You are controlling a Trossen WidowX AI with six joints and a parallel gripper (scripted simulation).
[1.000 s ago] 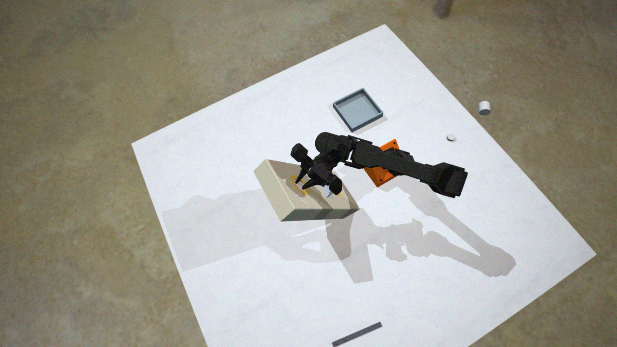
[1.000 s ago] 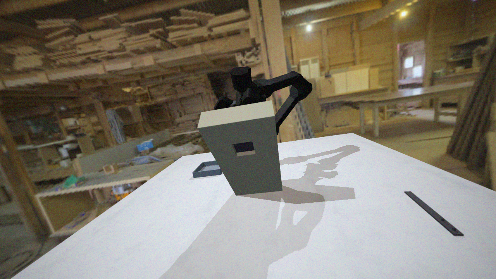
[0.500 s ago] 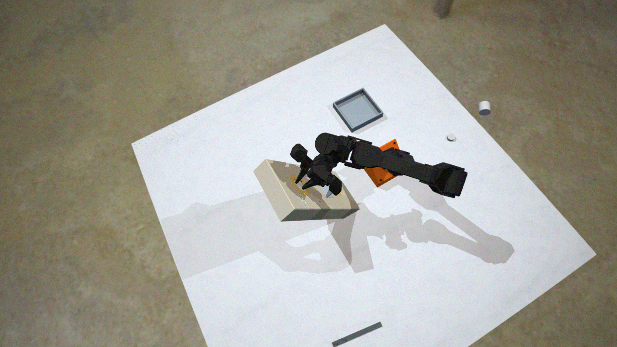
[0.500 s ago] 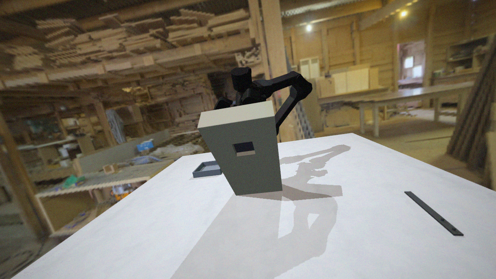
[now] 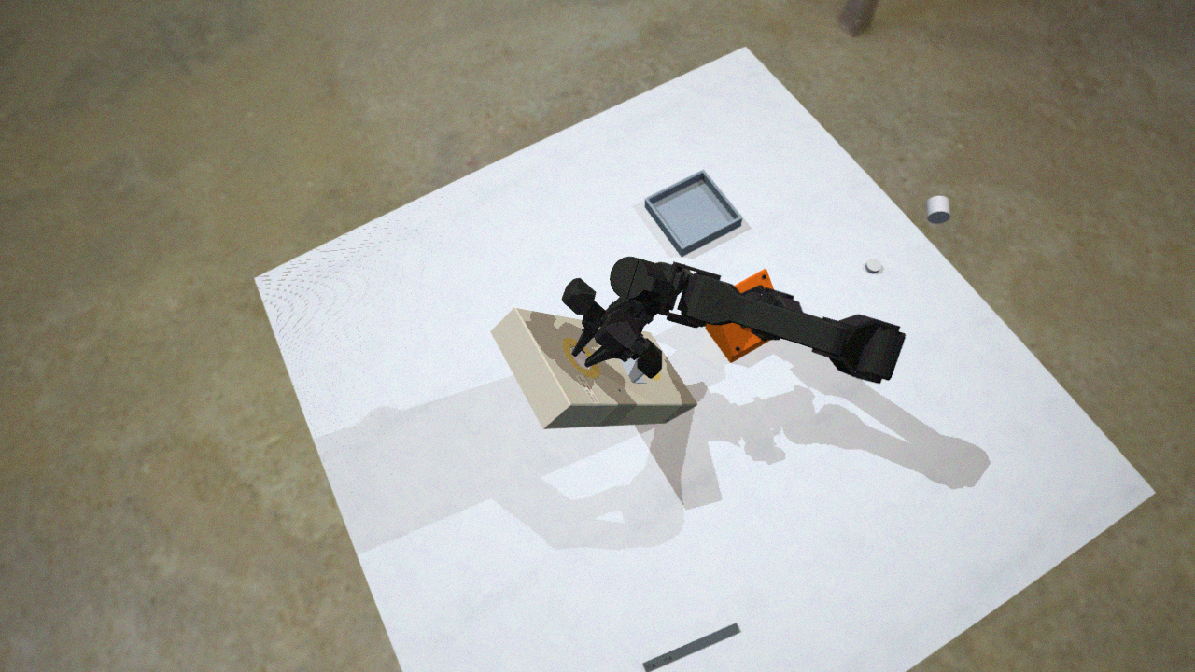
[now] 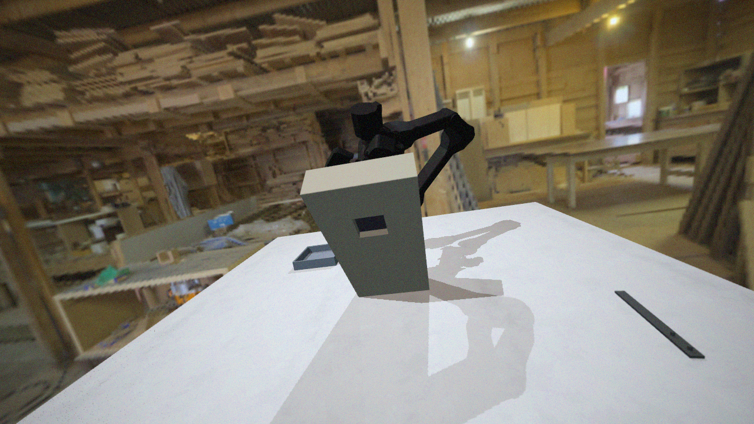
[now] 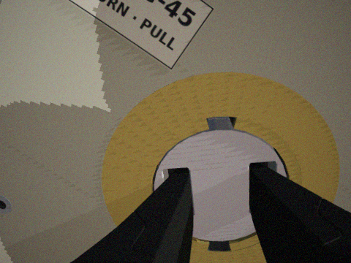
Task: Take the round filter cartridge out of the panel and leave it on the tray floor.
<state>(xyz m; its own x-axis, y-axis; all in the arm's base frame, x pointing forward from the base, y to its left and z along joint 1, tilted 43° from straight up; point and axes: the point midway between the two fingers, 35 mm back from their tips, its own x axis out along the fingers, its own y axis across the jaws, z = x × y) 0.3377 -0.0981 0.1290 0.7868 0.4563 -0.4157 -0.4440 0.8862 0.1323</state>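
The round pale filter cartridge is 1 cm below my gripper tip and 1 cm ahead of it. Also, from my gripper tip: beige service panel 8 cm below, 4 cm behind; grey-blue tray 40 cm behind, 30 cm to the right, 24 cm below; small white cylinder 66 cm behind, 25 cm below, 1 cm to the right.
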